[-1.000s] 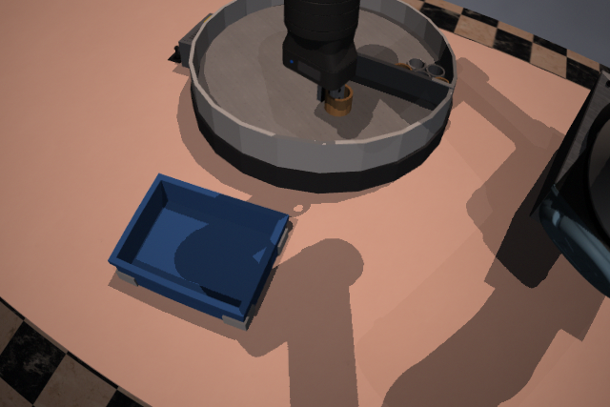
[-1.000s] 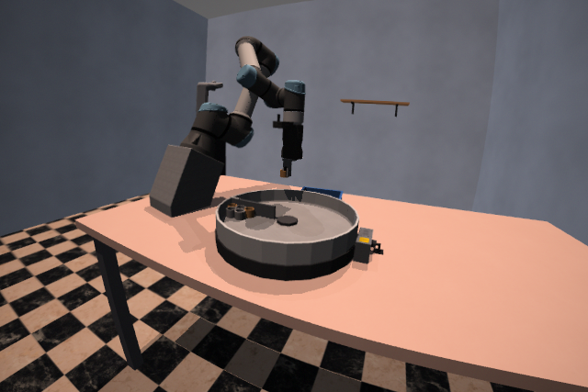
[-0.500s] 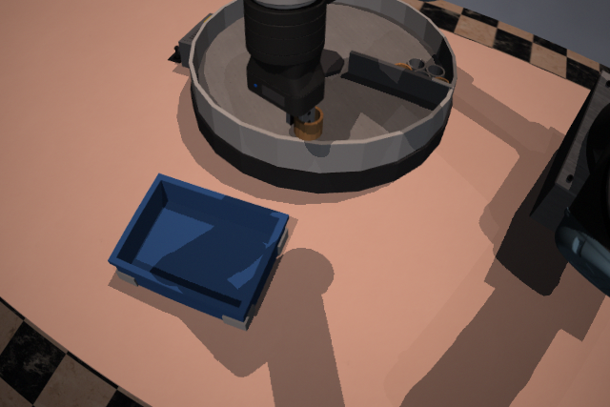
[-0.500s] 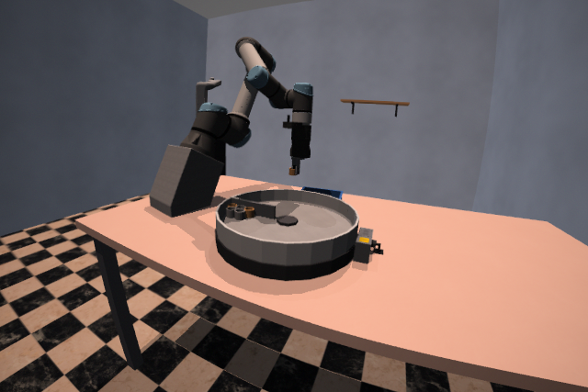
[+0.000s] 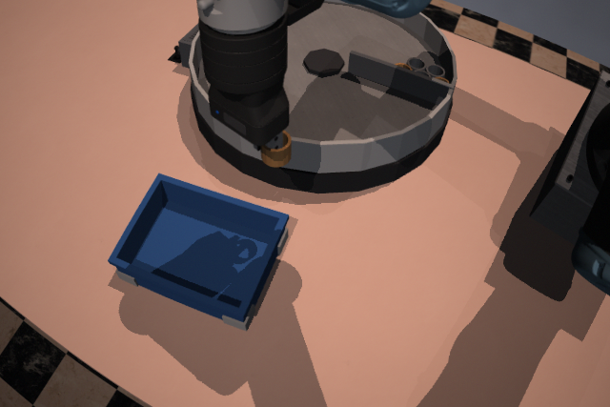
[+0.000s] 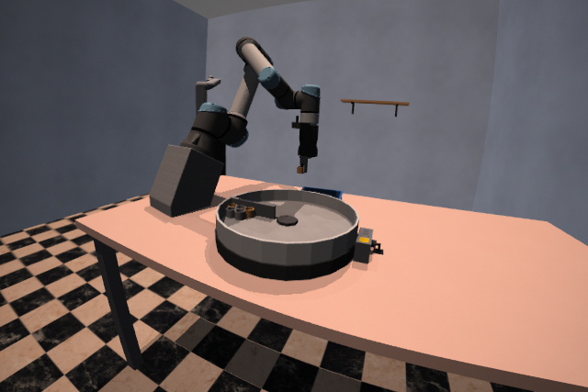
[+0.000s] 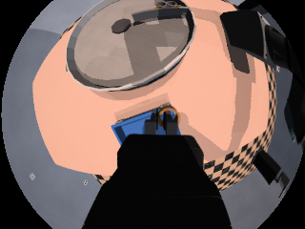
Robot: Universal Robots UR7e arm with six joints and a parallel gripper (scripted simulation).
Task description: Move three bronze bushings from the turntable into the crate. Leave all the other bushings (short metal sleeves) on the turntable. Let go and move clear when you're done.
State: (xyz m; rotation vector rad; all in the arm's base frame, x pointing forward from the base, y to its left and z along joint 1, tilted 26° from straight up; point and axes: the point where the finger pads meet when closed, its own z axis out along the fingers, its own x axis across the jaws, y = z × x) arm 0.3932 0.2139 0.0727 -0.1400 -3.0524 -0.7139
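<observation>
Now: the blue crate 40 mm ahead of my hand, 100 mm to the left of it and 150 mm below it. Round my hand: grey turntable (100 mm ahead, 260 mm to the right, 120 mm below).
</observation>
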